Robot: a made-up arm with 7 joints. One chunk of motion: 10 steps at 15 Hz.
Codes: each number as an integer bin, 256 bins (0 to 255) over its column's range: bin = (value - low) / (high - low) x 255, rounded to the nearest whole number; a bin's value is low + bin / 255 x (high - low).
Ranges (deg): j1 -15..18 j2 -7..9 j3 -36..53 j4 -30..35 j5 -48..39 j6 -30..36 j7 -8..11
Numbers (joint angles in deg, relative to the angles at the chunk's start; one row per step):
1: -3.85 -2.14 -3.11 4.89 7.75 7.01 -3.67
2: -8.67 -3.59 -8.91 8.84 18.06 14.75 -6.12
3: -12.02 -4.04 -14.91 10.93 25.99 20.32 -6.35
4: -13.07 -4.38 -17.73 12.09 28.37 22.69 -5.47
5: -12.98 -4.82 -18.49 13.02 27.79 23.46 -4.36
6: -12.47 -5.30 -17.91 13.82 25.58 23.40 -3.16
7: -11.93 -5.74 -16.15 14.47 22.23 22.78 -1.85
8: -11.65 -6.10 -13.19 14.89 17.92 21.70 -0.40
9: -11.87 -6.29 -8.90 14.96 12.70 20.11 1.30
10: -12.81 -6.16 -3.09 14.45 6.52 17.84 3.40
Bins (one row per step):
1: 86 77 94 137 163 143 58
2: 49 54 78 152 194 173 25
3: 23 47 60 161 217 194 22
4: 15 42 52 165 224 204 34
5: 16 35 50 169 222 207 49
6: 20 27 52 172 216 206 65
7: 24 20 57 174 206 204 83
8: 26 14 65 176 193 200 102
9: 24 11 78 176 178 194 125
10: 17 13 94 174 160 185 153

